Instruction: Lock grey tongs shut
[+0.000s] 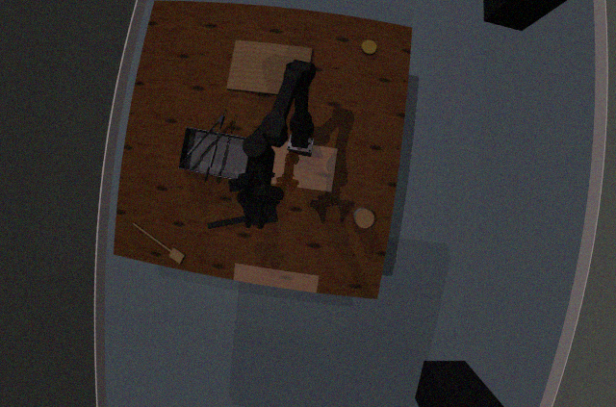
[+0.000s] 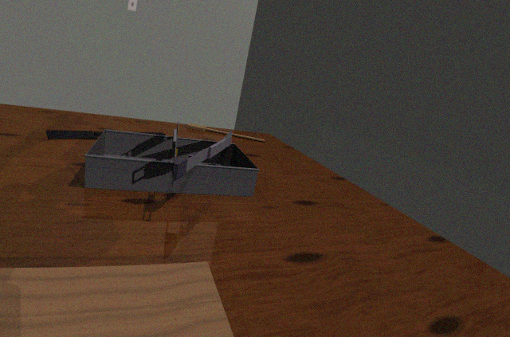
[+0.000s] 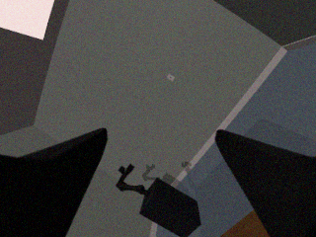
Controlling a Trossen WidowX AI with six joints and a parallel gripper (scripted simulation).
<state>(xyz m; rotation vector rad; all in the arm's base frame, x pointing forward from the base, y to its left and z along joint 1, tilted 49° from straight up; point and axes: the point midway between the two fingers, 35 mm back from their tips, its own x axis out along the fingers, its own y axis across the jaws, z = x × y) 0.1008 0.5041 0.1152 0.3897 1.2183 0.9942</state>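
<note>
Now: gripper tip 53 cm above the grey roasting tin, 29 cm short of it and 19 cm to the left of it. The rest, counted from my gripper tip: black spatula 55 cm below, 13 cm ahead, 7 cm to the left; light wooden board 61 cm to the right, 55 cm below, 11 cm ahead; small yellow cylinder 77 cm to the right, 55 cm below, 33 cm behind.
</note>
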